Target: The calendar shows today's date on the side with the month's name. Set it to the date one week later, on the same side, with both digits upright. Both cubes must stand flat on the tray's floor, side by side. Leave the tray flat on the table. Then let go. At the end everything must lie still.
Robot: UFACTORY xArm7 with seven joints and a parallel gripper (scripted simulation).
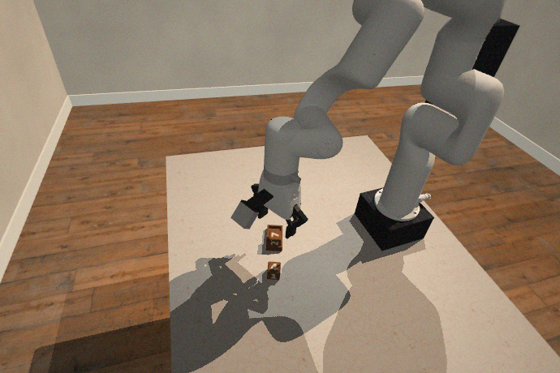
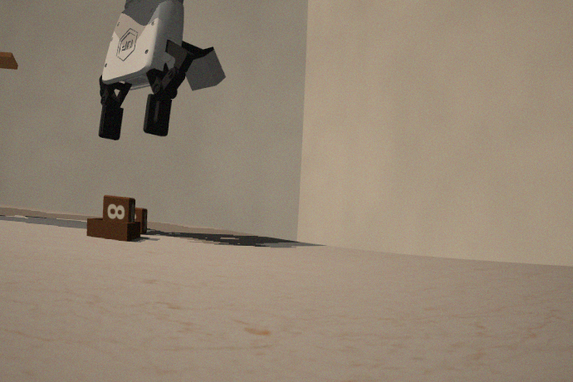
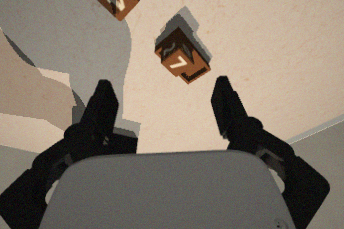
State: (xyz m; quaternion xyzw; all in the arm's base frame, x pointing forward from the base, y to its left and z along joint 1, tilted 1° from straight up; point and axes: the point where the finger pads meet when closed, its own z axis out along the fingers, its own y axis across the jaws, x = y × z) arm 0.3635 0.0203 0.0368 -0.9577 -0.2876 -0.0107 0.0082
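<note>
The brown calendar tray is 10 mm behind my hand, 40 mm to the right of it and 110 mm below it.
</note>
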